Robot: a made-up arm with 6 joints.
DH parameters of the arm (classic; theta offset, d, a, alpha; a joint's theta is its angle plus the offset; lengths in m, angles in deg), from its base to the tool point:
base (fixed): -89.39 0 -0.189 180
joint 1: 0.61 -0.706 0.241 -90
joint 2: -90 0.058 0.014 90
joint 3: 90 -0.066 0.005 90
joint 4: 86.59 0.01 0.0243 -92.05
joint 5: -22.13 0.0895 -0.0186 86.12
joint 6: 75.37 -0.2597 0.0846 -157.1
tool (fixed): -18.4 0.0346 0 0
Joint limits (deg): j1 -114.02..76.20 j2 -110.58..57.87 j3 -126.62..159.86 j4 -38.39..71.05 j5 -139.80..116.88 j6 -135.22..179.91
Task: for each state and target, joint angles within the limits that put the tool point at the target. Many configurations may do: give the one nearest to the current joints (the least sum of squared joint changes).
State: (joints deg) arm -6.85 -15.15 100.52 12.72 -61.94 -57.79
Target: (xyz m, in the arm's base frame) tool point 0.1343 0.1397 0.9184
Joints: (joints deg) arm -39.30 -43.65 99.68 -34.59 -32.43 -59.42
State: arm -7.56 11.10 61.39 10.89 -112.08 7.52
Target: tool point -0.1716 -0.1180 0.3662
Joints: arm 6.54 15.00 56.95 36.96 -126.01 5.64
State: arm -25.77 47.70 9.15 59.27 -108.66 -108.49
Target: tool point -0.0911 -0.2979 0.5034
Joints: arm 3.66 49.40 26.28 55.70 -121.86 -110.55
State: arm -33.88 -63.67 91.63 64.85 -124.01 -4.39
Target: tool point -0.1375 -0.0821 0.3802
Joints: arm -27.92 -36.61 77.49 71.05 -124.00 -1.52
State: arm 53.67 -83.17 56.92 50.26 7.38 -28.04
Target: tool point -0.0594 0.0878 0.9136
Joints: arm 76.20 -95.44 78.53 19.08 -36.49 -45.51
